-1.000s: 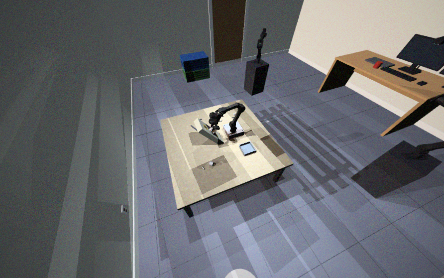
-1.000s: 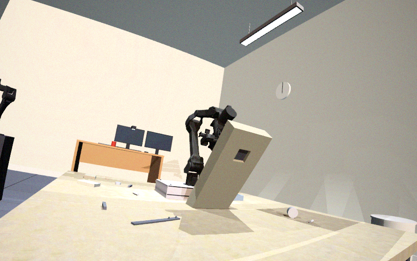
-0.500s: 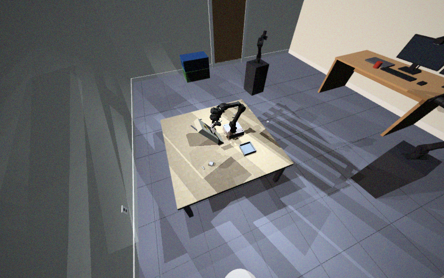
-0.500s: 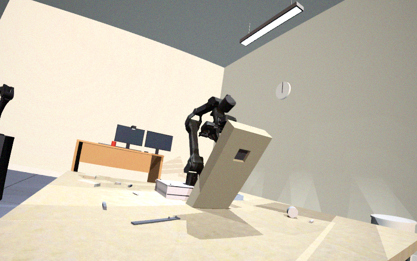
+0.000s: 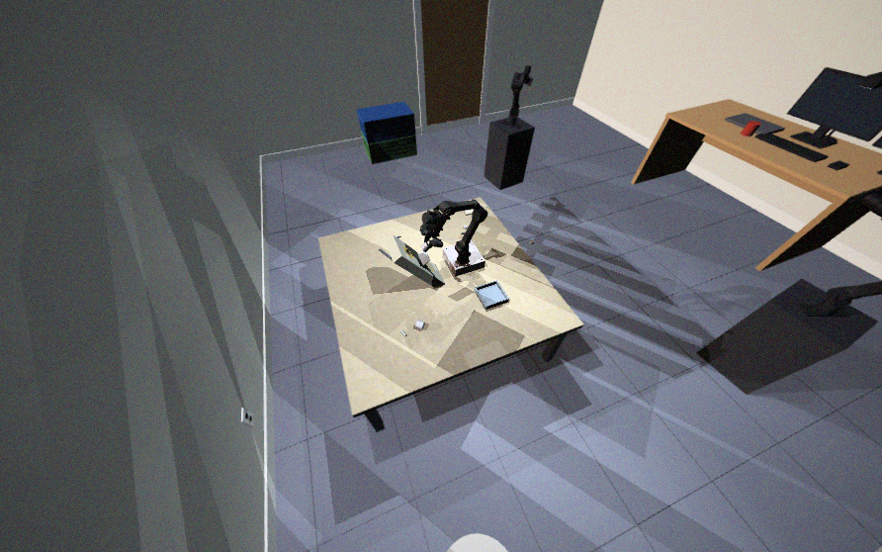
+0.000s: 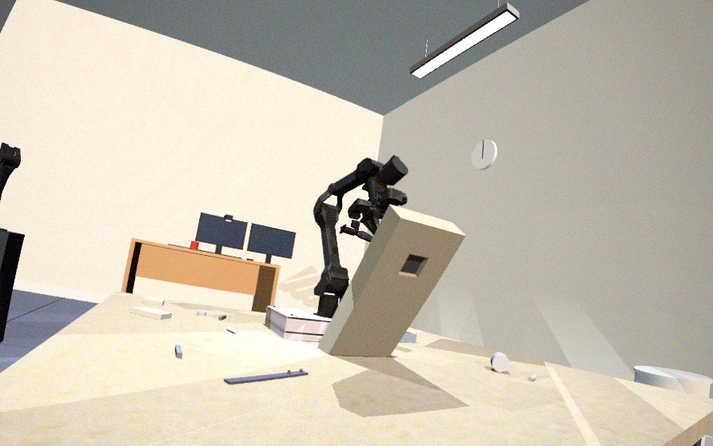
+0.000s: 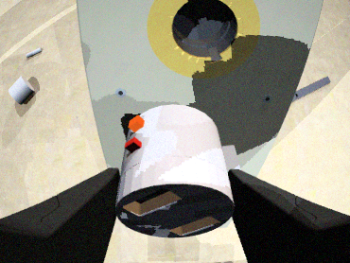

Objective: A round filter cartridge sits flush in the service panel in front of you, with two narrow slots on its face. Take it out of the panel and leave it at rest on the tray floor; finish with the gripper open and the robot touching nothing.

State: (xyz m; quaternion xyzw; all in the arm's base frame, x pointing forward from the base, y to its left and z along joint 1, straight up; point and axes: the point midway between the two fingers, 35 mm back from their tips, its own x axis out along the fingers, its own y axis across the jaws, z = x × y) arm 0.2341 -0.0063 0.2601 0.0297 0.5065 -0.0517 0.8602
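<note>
Now: gripper tip 300 mm to the right of the blue-floored tray, 290 mm above it and 280 mm past it. Also, from my gripper tip: service panel 110 mm below, 60 mm ahead, 30 mm to the right; then round filter cartridge right at my gripper tip.
</note>
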